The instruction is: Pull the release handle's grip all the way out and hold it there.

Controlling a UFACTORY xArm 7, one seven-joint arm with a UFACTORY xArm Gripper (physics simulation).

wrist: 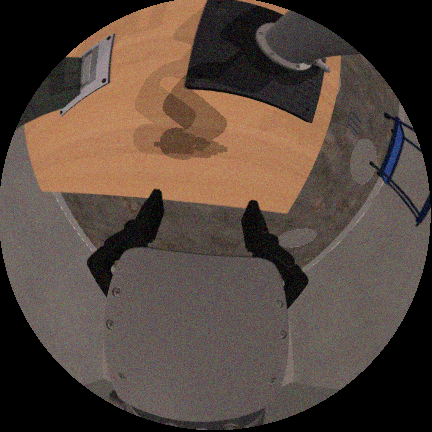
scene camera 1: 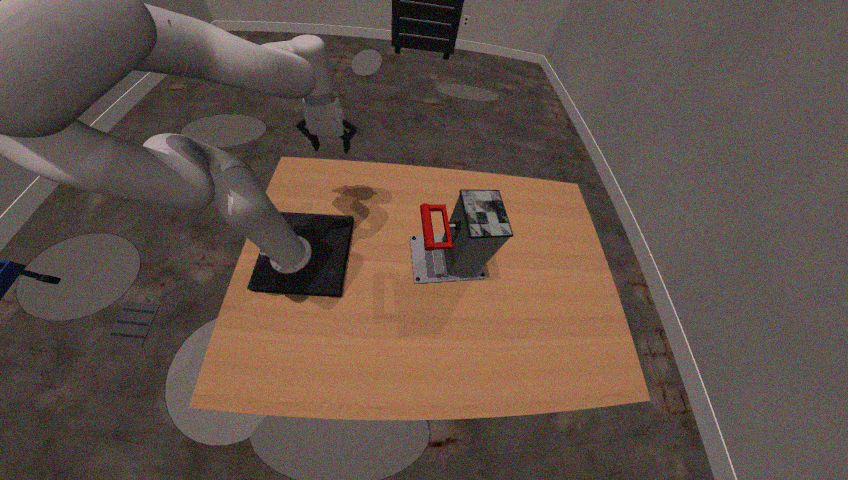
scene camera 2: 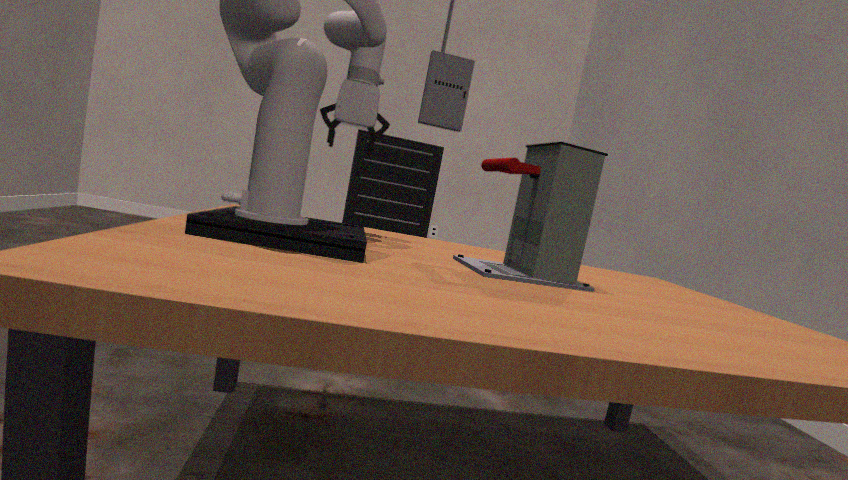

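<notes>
The release handle's grip is a red rectangular frame (scene camera 1: 427,227) (scene camera 2: 501,165). It sticks out from the side of a tall grey-green box (scene camera 1: 476,252) (scene camera 2: 568,214) that faces the arm's base, near the box's top. A short thin rod joins it to the box in scene camera 1. The box stands on a flat grey base plate (scene camera 1: 418,261) (scene camera 2: 499,272) (wrist: 103,62) with bolts at its corners. My gripper (scene camera 1: 331,148) (scene camera 2: 351,142) (wrist: 203,204) is open and empty. It hangs high, to the left of the handle and apart from it. The red grip does not show in the wrist view.
The arm's black base slab (scene camera 1: 330,267) (scene camera 2: 279,237) (wrist: 220,75) lies on the wooden table (scene camera 1: 416,368) (scene camera 2: 357,303) (wrist: 100,165), left of the box. Beyond the table are a black drawer cabinet (scene camera 1: 425,26) (scene camera 2: 392,184), a grey wall box (scene camera 2: 446,92) and a blue-framed object (wrist: 393,150).
</notes>
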